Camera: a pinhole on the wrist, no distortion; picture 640 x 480 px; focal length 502.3 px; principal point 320.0 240.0 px. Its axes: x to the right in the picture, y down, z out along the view. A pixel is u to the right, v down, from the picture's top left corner.
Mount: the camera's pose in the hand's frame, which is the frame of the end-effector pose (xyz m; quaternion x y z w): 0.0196 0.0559 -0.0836 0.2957 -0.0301 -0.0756 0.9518
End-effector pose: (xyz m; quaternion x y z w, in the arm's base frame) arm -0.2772 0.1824 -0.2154 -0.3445 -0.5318 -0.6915 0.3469
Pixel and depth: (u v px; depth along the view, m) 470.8 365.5 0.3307
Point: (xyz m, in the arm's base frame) -0.3666 0.4175 -0.1276
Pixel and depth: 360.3 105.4 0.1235
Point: -0.3190 0.1885 -0.2255
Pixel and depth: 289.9 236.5 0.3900
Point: -0.3648 0.4480 -0.2854
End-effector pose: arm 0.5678 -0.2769 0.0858 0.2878 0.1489 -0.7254 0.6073
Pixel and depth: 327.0 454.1 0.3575
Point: 0.4769 -0.4463 0.3136
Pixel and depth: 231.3 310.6 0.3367
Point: 0.4411 -0.3292 0.2885
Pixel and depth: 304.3 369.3 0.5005
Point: 0.3634 -0.4542 0.4057
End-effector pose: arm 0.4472 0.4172 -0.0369 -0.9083 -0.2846 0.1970 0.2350
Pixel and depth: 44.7 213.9 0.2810
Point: 0.2184 0.4252 -0.0646
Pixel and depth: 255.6 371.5 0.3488
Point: 0.2606 0.5095 -0.2020
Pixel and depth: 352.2 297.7 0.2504
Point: 0.3623 0.5151 -0.1188
